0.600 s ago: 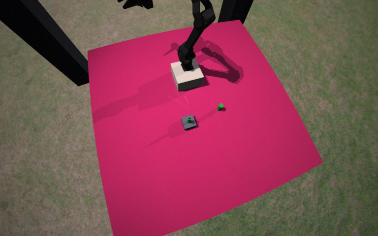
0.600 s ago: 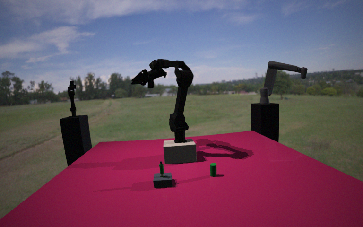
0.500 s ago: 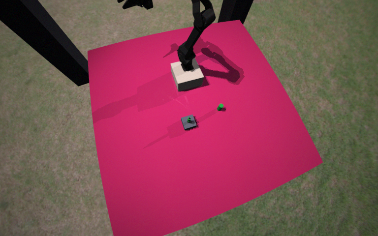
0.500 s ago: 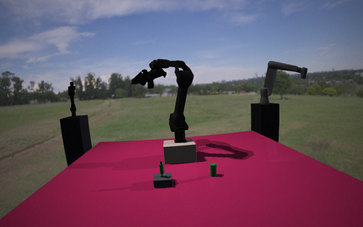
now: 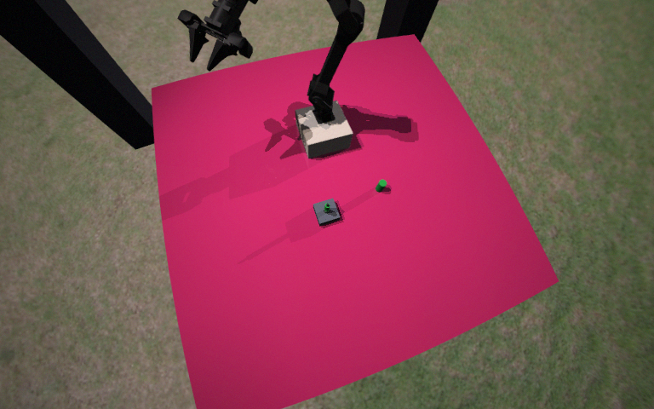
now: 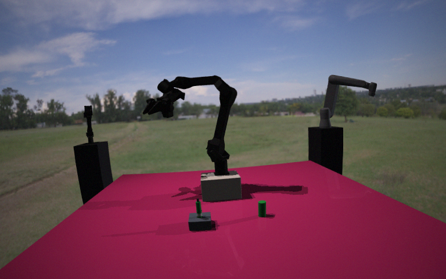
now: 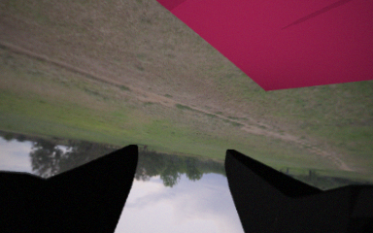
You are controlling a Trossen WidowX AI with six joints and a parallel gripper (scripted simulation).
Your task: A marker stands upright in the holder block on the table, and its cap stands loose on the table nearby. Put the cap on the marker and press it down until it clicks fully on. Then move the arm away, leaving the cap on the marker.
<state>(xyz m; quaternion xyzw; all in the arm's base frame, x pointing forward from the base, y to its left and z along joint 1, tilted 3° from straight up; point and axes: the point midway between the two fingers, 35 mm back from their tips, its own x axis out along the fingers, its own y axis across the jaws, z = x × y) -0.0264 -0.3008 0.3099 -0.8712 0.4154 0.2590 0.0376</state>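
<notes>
Now: the green cap 33 cm ahead of my gripper tip, 43 cm to the left of it and 35 cm below it.
</notes>
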